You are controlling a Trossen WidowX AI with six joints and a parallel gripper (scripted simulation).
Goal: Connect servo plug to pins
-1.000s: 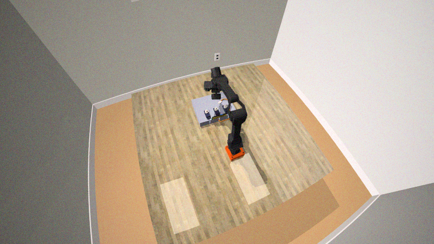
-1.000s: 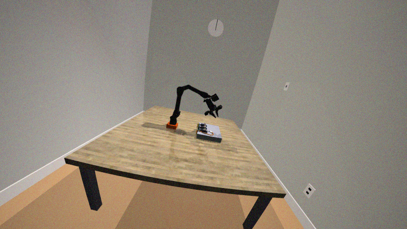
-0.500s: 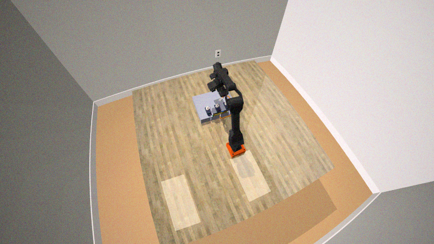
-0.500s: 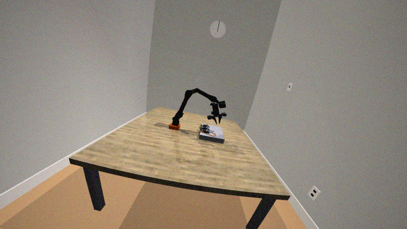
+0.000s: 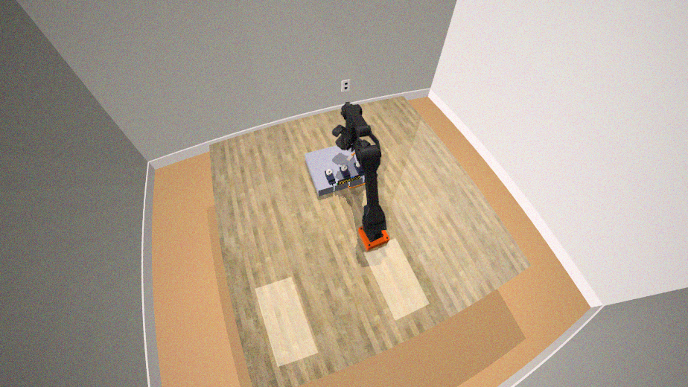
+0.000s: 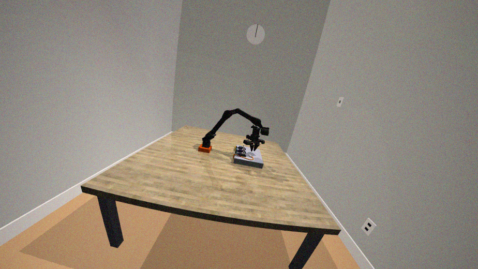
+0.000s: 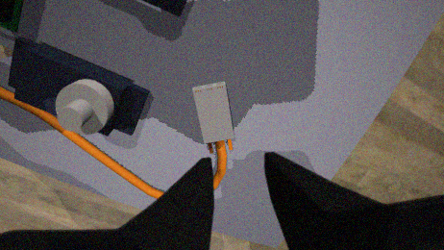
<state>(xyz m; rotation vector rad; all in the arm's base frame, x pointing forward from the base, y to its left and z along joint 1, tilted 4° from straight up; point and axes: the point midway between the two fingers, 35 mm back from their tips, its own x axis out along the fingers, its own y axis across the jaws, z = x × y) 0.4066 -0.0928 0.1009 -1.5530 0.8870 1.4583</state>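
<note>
Right now the blue band is 14 cm behind my gripper tip, 5 cm to the left of it and 3 cm below it. Round my gripper tip: grey holder (2 cm ahead, 6 cm to the left, 7 cm below); then pale dot (14 cm behind, 5 cm to the left, 3 cm below); then black header strip (14 cm behind, 7 cm to the left, 4 cm below).
</note>
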